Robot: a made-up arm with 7 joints. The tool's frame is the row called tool.
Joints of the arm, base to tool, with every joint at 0 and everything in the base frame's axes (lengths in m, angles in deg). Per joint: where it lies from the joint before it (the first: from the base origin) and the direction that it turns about. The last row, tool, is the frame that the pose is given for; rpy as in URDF.
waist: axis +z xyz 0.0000 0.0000 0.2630
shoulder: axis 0 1 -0.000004 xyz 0.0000 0.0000 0.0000
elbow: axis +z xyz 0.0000 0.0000 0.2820
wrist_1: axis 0 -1 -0.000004 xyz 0.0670 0.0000 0.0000
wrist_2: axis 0 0.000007 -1 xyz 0.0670 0.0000 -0.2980
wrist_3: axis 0 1 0.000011 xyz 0.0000 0.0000 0.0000
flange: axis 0 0.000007 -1 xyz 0.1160 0.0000 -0.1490
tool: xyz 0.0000 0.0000 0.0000 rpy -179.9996 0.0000 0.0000
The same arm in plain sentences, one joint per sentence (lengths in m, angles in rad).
The arm has seven revolute joints in a row. What follows holds with every joint at zero, and every direction is one of the base frame's.
The first joint lies 0.263 m along +z from the base frame's origin and turns about +z.
The second joint lies at the same point as the first joint and turns about +y.
The third joint lies 0.282 m along +z from the second joint and turns about +z.
The fourth joint lies 0.067 m along +x from the third joint and turns about -y.
The fifth joint lies 0.067 m along +x and 0.298 m along -z from the fourth joint and turns about -z.
The sixth joint lies at the same point as the fifth joint and turns about +y.
The seventh joint lies 0.116 m along +x and 0.149 m along -z from the sixth joint and turns about -z.
The tool frame, which is the frame that the pose is given for, lies at the same point as the seventh joint; its axes are the base frame's turned by roll -3.1416, pitch 0 and yaw 0 rad (as in URDF: about the fixed x, then y, then z).

